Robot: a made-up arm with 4 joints.
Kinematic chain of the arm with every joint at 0, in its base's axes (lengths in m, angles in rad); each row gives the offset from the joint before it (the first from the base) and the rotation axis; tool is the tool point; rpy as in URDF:
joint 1: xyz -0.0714 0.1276 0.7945 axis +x
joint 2: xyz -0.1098 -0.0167 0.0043 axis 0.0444 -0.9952 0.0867
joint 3: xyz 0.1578 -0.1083 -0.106 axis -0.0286 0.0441 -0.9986
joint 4: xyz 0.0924 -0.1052 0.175 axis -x
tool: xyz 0.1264 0.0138 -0.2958 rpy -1.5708 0 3.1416
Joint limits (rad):
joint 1: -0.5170..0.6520
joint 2: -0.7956..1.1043
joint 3: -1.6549..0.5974
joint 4: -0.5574..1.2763
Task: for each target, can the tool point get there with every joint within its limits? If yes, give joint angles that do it. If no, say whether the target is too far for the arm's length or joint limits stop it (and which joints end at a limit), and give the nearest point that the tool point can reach.
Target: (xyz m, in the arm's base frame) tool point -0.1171 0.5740 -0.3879
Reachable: no: too far | nearest point 0.0114 0.2162 0.2879 | short by 0.775 m
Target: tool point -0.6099 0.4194 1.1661
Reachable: no: joint limits stop it (at a limit: joint 1, joint 2, joint 3, joint 4) | nearest point -0.2349 0.2981 0.7120 | short by 0.601 m
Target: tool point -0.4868 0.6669 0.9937
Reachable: no: joint limits stop it (at a limit: joint 1, joint 2, joint 3, joint 4) | nearest point -0.2349 0.2981 0.7120 | short by 0.528 m
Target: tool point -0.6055 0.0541 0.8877
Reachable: no: joint limits stop it (at a limit: joint 1, joint 2, joint 3, joint 4) | nearest point -0.2349 0.1183 0.6053 | short by 0.470 m
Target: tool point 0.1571 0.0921 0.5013
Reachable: yes | joints 0.4301 -0.1546 0.1876 -0.3838
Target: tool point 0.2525 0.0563 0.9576
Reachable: yes | joints -0.1709 0.8500 -0.2981 -0.0532
